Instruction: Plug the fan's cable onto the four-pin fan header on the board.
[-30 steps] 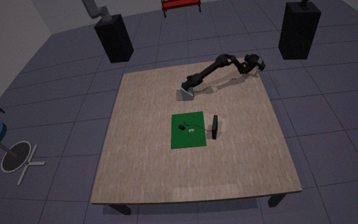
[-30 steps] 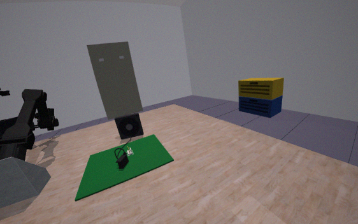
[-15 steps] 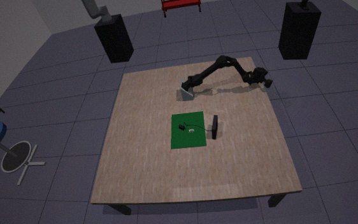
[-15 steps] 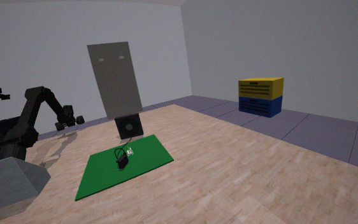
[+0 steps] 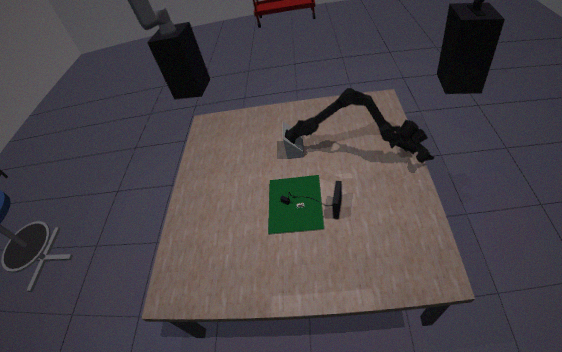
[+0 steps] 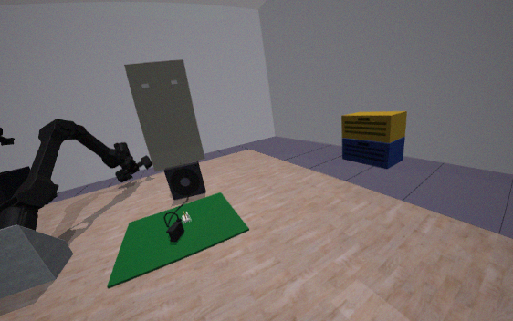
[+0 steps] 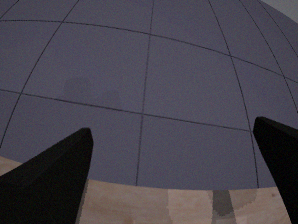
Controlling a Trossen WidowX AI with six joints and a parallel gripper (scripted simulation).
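The black plug is 690 mm to the right of my gripper tip, 270 mm ahead of it and 10 mm below it. The rest, counted from my gripper tip: black fan 460 mm to the right, 290 mm ahead, 30 mm above; green board 650 mm to the right, 270 mm ahead, 40 mm below.
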